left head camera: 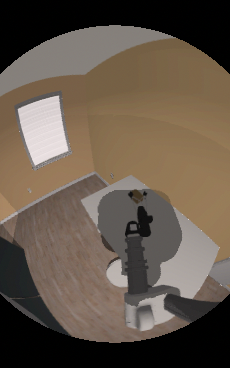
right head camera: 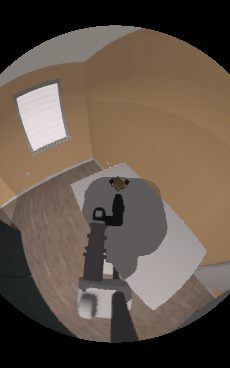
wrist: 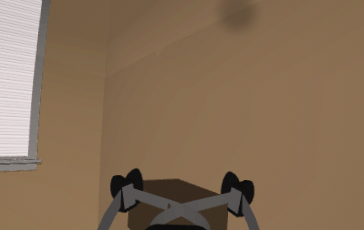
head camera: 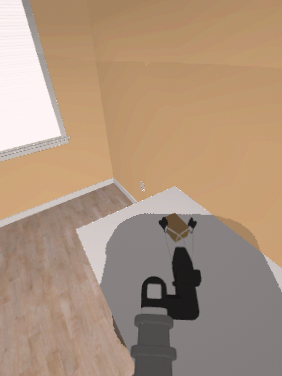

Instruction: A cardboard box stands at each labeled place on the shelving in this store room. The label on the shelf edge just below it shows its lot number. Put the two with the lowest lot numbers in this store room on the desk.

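Where they show: gripper, fingertip midpoint: [left head camera: 136, 191] [right head camera: 118, 178] [wrist: 182, 184] [head camera: 177, 218]; robot's base, link origin: [left head camera: 122, 271] [right head camera: 107, 258].
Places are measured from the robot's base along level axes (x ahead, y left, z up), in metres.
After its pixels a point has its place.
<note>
A small brown cardboard box [head camera: 175, 221] @[x 0.568, y -0.079, z 0.998 m] [left head camera: 136, 196] @[x 0.533, y -0.075, z 0.999 m] [right head camera: 118, 184] @[x 0.529, y -0.086, z 0.999 m] [wrist: 172, 188] @[x 0.562, y -0.078, z 0.998 m] sits between the two black fingertips. My gripper [head camera: 178, 224] @[x 0.583, y -0.087, z 0.997 m] [left head camera: 137, 195] @[x 0.583, y -0.087, z 0.997 m] [right head camera: 119, 183] [wrist: 182, 184] @[x 0.583, y -0.087, z 0.997 m] is shut on it and holds it over the far part of the white desk [head camera: 91, 240] @[x 0.684, y 0.349, z 0.693 m] [left head camera: 197, 250] @[x 0.057, y -0.681, z 0.694 m] [right head camera: 175, 270] @[x -0.120, y -0.602, z 0.693 m]. The gap between box and desk top cannot be judged; the desk does not show in the wrist view. The lower part of the box is hidden there by the finger straps. No lot label shows in these views.
The arm's large dark shadow lies on the desk. An orange wall [head camera: 210, 135] @[x 1.042, y -0.295, z 1.150 m] [wrist: 280, 125] @[x 0.964, y -0.354, z 1.077 m] runs along its far side. A window [head camera: 25, 90] @[x 1.797, y 1.162, z 1.300 m] [left head camera: 44, 130] @[x 1.695, y 1.298, z 1.383 m] is on the left wall. Dark shelving [left head camera: 10, 265] @[x -0.324, y 1.554, z 0.407 m] [right head camera: 10, 255] @[x -0.441, y 1.466, z 0.351 m] stands at the left edge, beyond the wood floor [head camera: 45, 290] @[x 0.673, y 0.903, z -0.026 m].
</note>
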